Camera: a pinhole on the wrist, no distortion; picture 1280 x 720 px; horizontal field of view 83.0 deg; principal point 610.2 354.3 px. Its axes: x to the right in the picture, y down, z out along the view. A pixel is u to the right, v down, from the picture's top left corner.
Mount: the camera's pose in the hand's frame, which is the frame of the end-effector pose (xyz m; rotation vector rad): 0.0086 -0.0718 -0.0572 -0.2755 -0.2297 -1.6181
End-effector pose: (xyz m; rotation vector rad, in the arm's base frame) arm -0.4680 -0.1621 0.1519 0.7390 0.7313 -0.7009
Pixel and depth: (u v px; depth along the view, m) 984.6 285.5 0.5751
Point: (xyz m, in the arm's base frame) -0.4304 -0.7007 0.4337
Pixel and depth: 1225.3 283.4 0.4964
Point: -0.5540 -0.7495 0.3701
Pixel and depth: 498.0 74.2 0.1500
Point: -0.4647 -0.2110 0.2268
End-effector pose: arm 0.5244 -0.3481 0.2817 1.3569 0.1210 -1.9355
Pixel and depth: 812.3 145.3 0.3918
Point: 0.2407 -0.4319 0.4986
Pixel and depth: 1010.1 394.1 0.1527
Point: 0.3689 -0.3372 0.2814
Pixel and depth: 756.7 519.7 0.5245
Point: 0.1304 -0.6338 0.3606
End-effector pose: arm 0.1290 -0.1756 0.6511 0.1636 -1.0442 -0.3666
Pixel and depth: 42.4 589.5 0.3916
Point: 0.0903 0.0801 0.9961
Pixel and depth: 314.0 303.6 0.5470
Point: -0.1408 0.1301 0.9447
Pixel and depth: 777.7 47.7 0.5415
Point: -0.3989 -0.0842 0.7301
